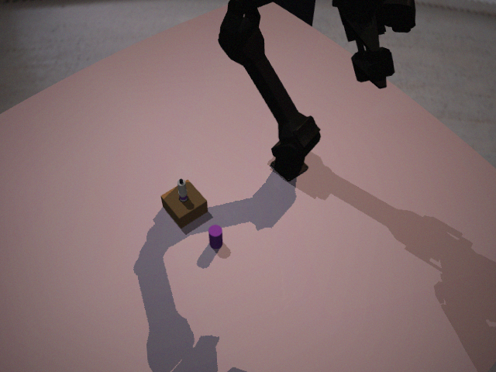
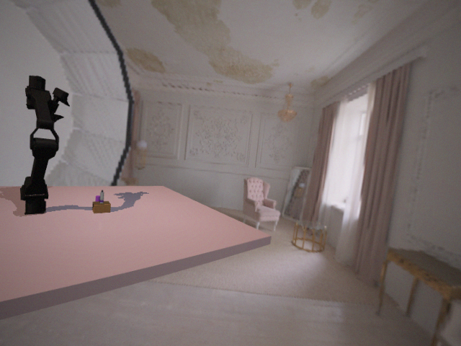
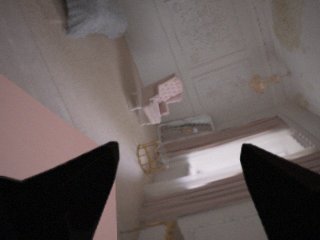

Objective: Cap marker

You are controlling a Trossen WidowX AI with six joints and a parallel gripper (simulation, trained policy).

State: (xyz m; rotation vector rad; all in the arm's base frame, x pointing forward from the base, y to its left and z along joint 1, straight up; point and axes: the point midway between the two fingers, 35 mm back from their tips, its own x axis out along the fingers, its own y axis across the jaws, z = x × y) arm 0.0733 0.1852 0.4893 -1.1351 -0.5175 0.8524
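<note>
Right now the purple cap is 46 cm below my gripper tip, 16 cm ahead of it and 15 cm to the right of it. The rest, counted from my gripper tip: brown holder block: 47 cm below, 26 cm to the right, 16 cm ahead.
</note>
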